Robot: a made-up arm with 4 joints. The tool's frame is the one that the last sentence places.
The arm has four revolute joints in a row. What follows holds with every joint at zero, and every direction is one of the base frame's. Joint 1 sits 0.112 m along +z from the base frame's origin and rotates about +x. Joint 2 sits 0.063 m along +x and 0.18 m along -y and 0.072 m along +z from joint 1 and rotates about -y. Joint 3 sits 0.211 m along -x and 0.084 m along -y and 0.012 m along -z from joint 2 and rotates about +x. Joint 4 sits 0.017 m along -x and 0.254 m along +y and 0.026 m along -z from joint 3 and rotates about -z. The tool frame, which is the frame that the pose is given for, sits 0.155 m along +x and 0.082 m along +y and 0.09 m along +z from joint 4; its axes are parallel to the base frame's.
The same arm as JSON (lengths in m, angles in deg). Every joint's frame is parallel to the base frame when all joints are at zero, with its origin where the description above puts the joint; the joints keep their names.
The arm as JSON. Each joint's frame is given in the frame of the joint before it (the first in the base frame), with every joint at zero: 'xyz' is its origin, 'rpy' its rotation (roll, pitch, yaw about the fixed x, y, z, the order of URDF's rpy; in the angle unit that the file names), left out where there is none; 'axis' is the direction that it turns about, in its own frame. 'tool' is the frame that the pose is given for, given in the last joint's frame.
{"units": {"length": "m", "angle": "deg"}, "joints": [
  {"name": "joint 1", "type": "revolute", "origin": {"xyz": [0.0, 0.0, 0.112]}, "axis": "+x"},
  {"name": "joint 2", "type": "revolute", "origin": {"xyz": [0.063, -0.18, 0.072]}, "axis": "-y"},
  {"name": "joint 3", "type": "revolute", "origin": {"xyz": [-0.211, -0.084, -0.012]}, "axis": "+x"},
  {"name": "joint 4", "type": "revolute", "origin": {"xyz": [-0.017, 0.254, -0.026]}, "axis": "-z"}
], "tool": {"origin": {"xyz": [0.155, 0.082, 0.09]}}}

